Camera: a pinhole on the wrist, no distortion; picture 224 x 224 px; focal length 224.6 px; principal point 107.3 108.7 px. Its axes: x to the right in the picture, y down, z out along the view. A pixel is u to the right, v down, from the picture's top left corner.
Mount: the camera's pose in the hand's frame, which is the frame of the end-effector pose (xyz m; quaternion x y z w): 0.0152 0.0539 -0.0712 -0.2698 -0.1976 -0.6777 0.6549
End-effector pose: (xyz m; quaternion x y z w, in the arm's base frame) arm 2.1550 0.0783 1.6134 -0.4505 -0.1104 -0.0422 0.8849
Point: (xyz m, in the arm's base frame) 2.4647 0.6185 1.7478
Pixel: 172 212
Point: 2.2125 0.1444 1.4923
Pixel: 8 119
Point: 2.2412 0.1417 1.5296
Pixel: 78 208
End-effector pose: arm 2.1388 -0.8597 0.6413 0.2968 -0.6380 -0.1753 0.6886
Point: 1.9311 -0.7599 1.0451
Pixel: 66 199
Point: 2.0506 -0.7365 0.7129
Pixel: 119 18
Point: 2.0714 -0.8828 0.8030
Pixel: outside the picture
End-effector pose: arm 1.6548 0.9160 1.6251 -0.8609 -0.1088 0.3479 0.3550
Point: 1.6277 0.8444 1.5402
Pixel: 136 38
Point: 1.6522 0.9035 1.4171
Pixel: 141 180
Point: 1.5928 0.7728 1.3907
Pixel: 45 84
